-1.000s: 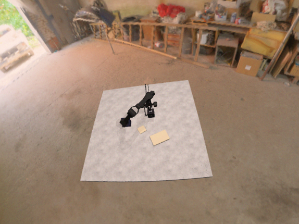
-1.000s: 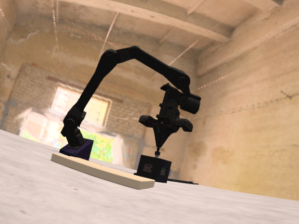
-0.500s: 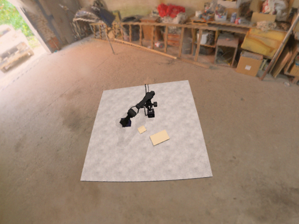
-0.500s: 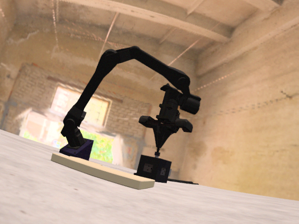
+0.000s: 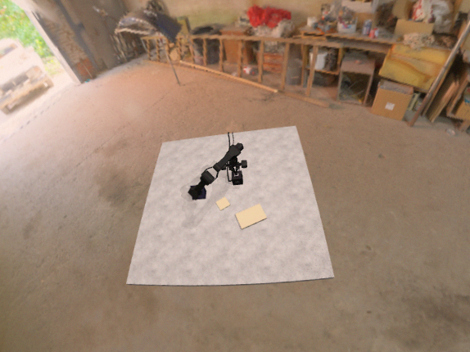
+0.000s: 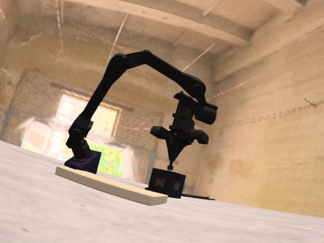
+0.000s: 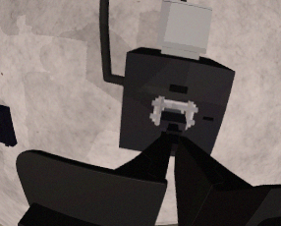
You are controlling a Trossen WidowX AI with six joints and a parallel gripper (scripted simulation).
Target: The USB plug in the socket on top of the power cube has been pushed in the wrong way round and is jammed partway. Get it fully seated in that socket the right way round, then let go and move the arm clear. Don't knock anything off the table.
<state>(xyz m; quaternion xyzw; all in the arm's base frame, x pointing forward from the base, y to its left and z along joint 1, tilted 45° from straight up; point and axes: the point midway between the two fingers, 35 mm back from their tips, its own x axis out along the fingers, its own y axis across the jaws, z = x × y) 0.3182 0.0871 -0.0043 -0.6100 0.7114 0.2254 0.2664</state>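
The usb plug lies 2 cm below my gripper tip. From my gripper tip the other things lie so: tan board: 32 cm to the right, 10 cm below, 5 cm ahead; then small tan tile: 18 cm to the right, 13 cm behind, 10 cm below.
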